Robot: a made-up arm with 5 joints. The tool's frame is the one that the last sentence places.
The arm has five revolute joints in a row. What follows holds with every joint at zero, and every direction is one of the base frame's.
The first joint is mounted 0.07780 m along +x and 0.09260 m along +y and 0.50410 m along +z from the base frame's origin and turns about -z.
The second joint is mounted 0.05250 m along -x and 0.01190 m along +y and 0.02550 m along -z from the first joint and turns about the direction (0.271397, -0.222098, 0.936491).
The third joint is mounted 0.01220 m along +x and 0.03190 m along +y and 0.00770 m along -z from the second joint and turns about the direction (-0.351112, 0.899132, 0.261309).
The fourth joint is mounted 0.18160 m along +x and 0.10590 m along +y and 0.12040 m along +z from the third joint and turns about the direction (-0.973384, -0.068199, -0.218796).
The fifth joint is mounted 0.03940 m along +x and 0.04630 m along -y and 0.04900 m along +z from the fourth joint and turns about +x.
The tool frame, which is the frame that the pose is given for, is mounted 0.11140 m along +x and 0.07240 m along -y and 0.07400 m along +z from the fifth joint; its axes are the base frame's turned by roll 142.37, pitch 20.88 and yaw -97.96 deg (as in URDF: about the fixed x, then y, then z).
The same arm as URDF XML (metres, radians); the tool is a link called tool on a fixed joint. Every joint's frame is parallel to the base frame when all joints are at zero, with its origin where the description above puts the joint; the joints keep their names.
<robot name="arm">
  <joint name="joint 1" type="continuous">
    <parent link="base_link"/>
    <child link="link1"/>
    <origin xyz="0.0778 0.0926 0.5041" rpy="0.0000 0.0000 0.0000"/>
    <axis xyz="0 0 -1"/>
  </joint>
  <joint name="joint 2" type="continuous">
    <parent link="link1"/>
    <child link="link2"/>
    <origin xyz="-0.0525 0.0119 -0.0255" rpy="0.0000 0.0000 0.0000"/>
    <axis xyz="0.271397 -0.222098 0.936491"/>
  </joint>
  <joint name="joint 3" type="continuous">
    <parent link="link2"/>
    <child link="link3"/>
    <origin xyz="0.0122 0.0319 -0.0077" rpy="0.0000 0.0000 0.0000"/>
    <axis xyz="-0.351112 0.899132 0.261309"/>
  </joint>
  <joint name="joint 4" type="continuous">
    <parent link="link3"/>
    <child link="link4"/>
    <origin xyz="0.1816 0.1059 0.1204" rpy="0.0000 0.0000 0.0000"/>
    <axis xyz="-0.973384 -0.068199 -0.218796"/>
  </joint>
  <joint name="joint 5" type="continuous">
    <parent link="link4"/>
    <child link="link5"/>
    <origin xyz="0.0394 -0.0463 0.0490" rpy="0.0000 0.0000 0.0000"/>
    <axis xyz="1 0 0"/>
  </joint>
  <joint name="tool_fixed" type="fixed">
    <parent link="link5"/>
    <child link="tool"/>
    <origin xyz="0.1114 -0.0724 0.0740" rpy="2.4848 0.3644 -1.7097"/>
  </joint>
  <link name="base_link"/>
  <link name="link1"/>
  <link name="link2"/>
  <link name="link3"/>
  <link name="link4"/>
  <link name="link5"/>
  <link name="tool"/>
</robot>

